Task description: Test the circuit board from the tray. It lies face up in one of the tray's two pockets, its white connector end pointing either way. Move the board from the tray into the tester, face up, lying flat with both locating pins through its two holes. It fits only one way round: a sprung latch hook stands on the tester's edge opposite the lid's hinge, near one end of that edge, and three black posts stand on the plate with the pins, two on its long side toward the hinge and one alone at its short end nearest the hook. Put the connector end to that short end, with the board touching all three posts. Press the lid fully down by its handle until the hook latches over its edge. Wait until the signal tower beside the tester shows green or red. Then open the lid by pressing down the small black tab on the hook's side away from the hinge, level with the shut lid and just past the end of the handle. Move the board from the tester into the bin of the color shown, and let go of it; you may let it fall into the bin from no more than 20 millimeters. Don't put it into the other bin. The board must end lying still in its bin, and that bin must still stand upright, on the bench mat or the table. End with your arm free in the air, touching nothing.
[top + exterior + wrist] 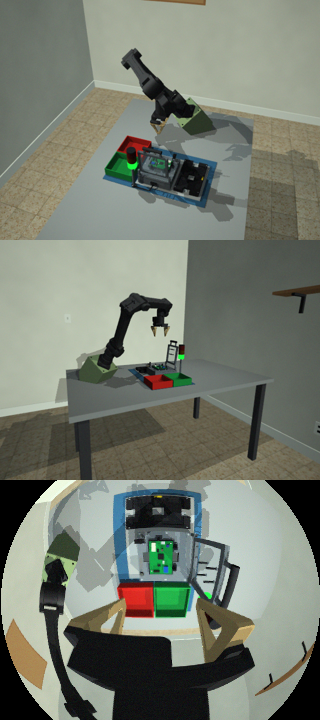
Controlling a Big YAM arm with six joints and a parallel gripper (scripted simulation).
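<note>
Right now my hand is 250 mm above the green circuit board. Round my hand: tester plate 250 mm below, 10 mm ahead; latch hook 230 mm below, 60 mm behind, 50 mm to the left; clear lid 130 mm below, 110 mm ahead.
</note>
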